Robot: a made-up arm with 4 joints.
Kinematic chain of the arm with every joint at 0, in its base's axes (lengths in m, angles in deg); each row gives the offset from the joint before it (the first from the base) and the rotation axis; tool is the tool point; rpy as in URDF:
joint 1: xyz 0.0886 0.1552 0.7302 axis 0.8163 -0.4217 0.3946
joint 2: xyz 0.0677 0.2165 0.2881 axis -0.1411 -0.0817 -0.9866
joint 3: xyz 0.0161 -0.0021 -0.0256 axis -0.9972 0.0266 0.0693
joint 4: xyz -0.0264 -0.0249 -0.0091 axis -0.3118 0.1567 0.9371
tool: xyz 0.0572 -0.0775 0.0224 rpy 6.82 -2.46 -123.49
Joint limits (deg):
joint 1: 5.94..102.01
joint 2: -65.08..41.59
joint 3: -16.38..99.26
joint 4: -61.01..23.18
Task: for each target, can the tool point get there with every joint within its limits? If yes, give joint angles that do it. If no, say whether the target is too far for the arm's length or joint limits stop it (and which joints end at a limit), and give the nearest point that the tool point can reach.
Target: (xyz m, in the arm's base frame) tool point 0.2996 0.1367 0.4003
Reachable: no: joint limits stop it (at a limit: joint 1, joint 4) | nearest point 0.0154 -0.0622 0.8089 | short by 0.536 m
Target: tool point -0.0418 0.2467 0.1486
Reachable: no: too far | nearest point -0.0498 -0.0609 0.7885 | short by 0.710 m
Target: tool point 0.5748 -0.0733 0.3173
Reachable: no: too far | nearest point 0.0403 -0.1038 0.8187 | short by 0.733 m
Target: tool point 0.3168 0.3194 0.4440
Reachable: no: joint limits stop it (at a limit: joint 1, joint 2, joint 3, joint 4) | nearest point 0.2050 0.2748 0.9425 | short by 0.513 m
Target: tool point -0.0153 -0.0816 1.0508
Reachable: yes | joints 69.17 13.37 61.13 -21.95
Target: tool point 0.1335 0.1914 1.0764
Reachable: yes | joints 18.28 0.18 23.84 -12.88
